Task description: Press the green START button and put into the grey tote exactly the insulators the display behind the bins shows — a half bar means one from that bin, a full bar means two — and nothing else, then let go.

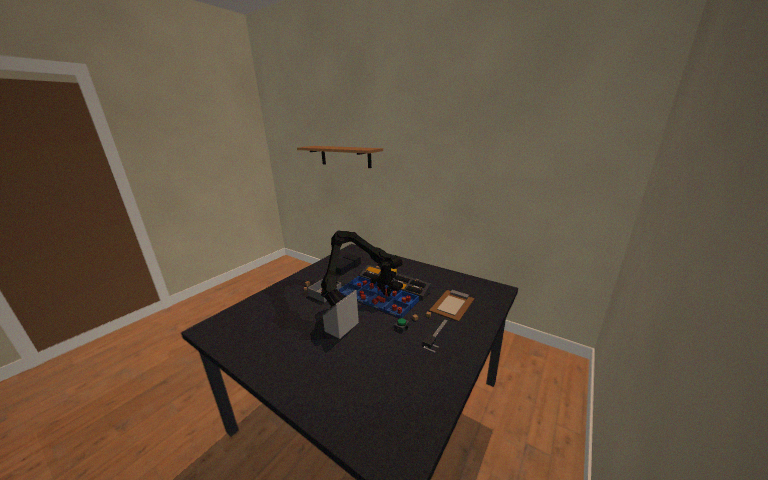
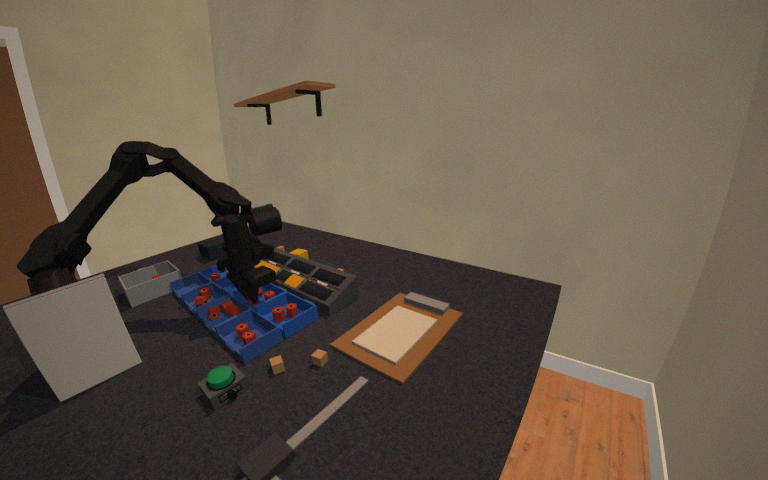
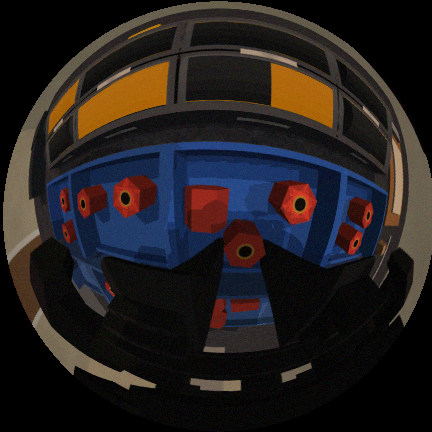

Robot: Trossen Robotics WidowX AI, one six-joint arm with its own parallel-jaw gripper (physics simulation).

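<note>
My gripper is shut on a red insulator, low over the middle back bin of the blue bins. Whether it is lifted is unclear. Two more insulators lie in that bin. The display behind has a full orange bar, a half bar and an orange patch at its left. The grey tote holds at least one red piece. The green START button stands in front of the bins.
A white upright panel stands near the arm's base. Small wooden cubes lie between button and clipboard. A hammer-like tool lies in front. A wall shelf hangs behind.
</note>
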